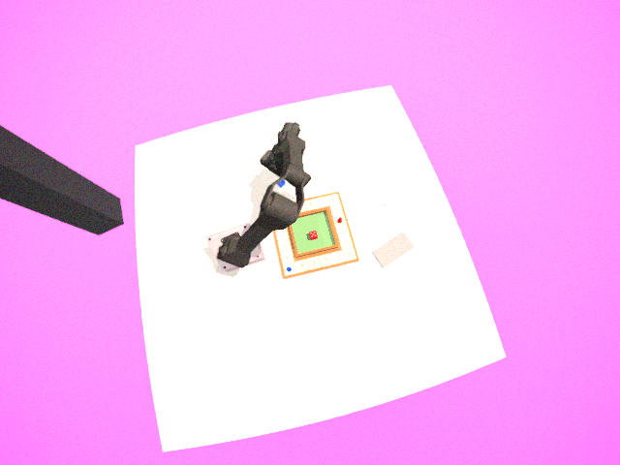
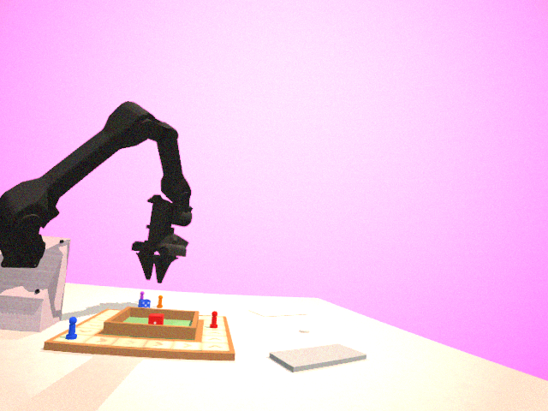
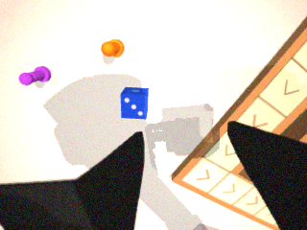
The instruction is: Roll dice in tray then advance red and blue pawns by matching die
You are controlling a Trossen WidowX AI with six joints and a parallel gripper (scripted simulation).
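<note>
The orange pawn is 7 cm to the left of my gripper tip, 6 cm below it and 2 cm ahead of it. The rest, counted from my gripper tip: purple pawn (14 cm to the left, 6 cm below, 3 cm behind); red pawn (21 cm to the right, 13 cm ahead, 5 cm below); green floor (21 cm to the right, 7 cm below, 1 cm ahead).
</note>
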